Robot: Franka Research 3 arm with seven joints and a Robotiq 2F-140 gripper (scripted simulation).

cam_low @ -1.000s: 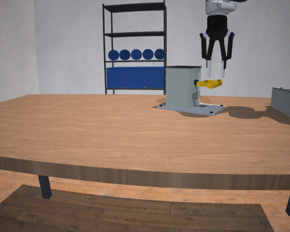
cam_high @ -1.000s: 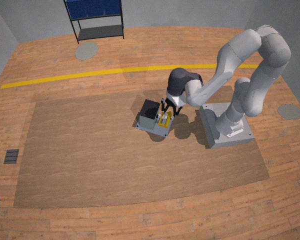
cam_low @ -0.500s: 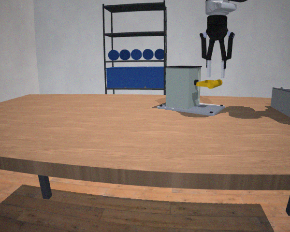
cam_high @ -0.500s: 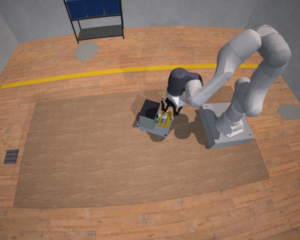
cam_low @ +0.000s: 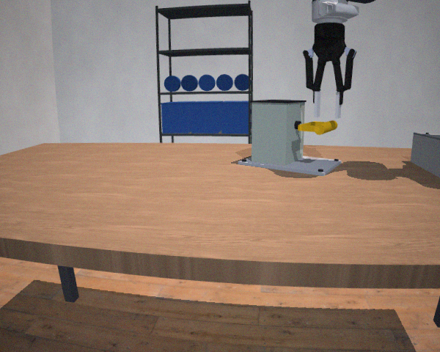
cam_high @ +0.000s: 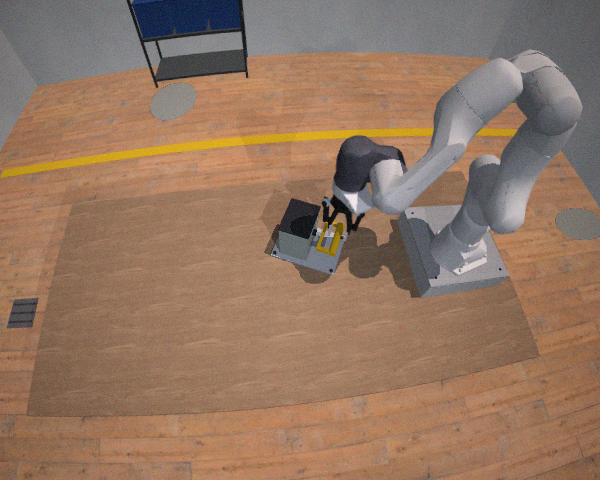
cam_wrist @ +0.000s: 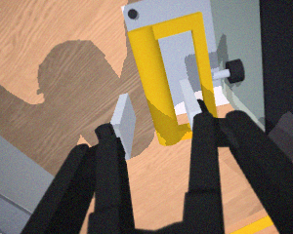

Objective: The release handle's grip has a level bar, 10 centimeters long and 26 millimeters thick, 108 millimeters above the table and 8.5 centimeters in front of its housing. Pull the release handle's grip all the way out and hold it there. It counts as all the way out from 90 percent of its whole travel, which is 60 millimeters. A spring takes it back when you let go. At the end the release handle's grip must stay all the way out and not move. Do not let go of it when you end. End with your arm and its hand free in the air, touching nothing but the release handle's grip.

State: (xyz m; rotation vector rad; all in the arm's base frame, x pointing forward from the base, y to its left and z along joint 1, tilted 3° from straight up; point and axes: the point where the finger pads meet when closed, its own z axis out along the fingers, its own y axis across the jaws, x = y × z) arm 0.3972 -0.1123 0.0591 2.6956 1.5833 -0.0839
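Now: the grey baseplate 160 mm below my hand, 80 mm ahead of it and 50 mm to the right of it.
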